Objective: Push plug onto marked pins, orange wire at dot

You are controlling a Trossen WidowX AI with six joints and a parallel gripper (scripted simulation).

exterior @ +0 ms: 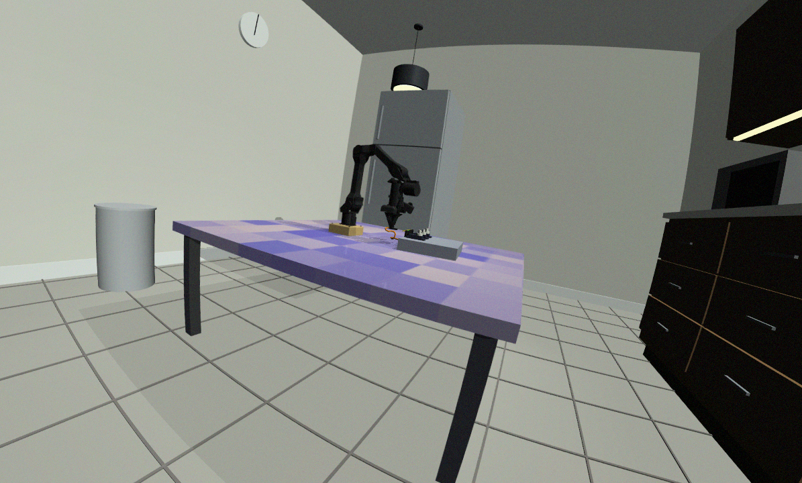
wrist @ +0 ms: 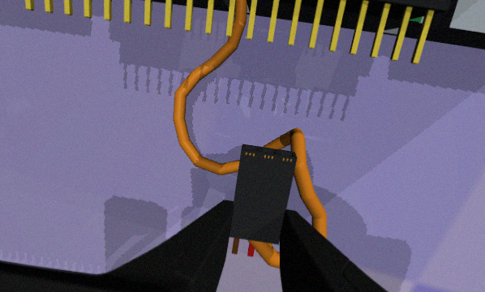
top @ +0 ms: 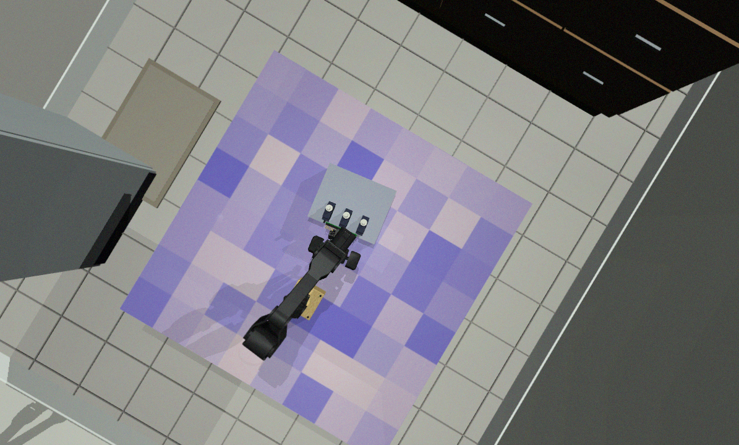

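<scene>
The green band lies 8 cm ahead of my gripper tip. From my gripper tip the other things lie so: dark dot: 8 cm ahead; pin header: 8 cm ahead, 3 cm to the left, 1 cm below; grey printed holder: 24 cm ahead, 5 cm below, 3 cm to the left.
</scene>
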